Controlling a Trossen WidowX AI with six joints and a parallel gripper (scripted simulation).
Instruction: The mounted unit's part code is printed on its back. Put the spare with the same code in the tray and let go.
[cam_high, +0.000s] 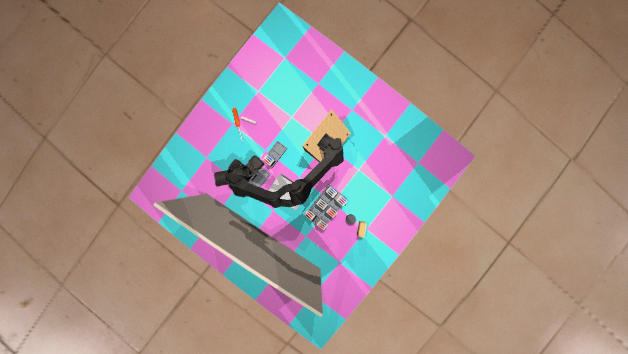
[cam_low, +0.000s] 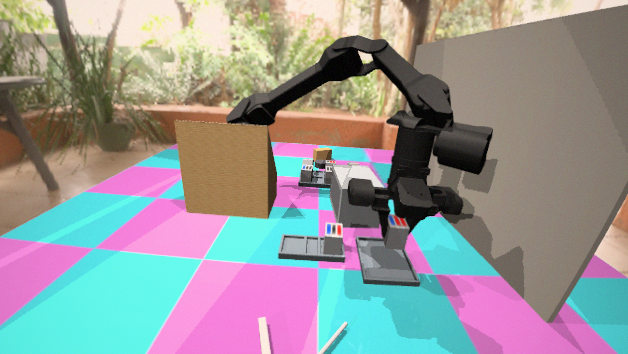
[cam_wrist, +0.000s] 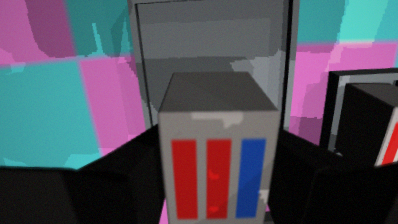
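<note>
My gripper tip is now 6 cm above the grey tray and 1 cm past it. Also, from my gripper tip: tall wall panel 21 cm to the left, 21 cm ahead, 17 cm above; then holder rack 15 cm behind, 5 cm below, 3 cm to the left; then grey mounted unit 21 cm to the left, 5 cm behind, 1 cm below.
</note>
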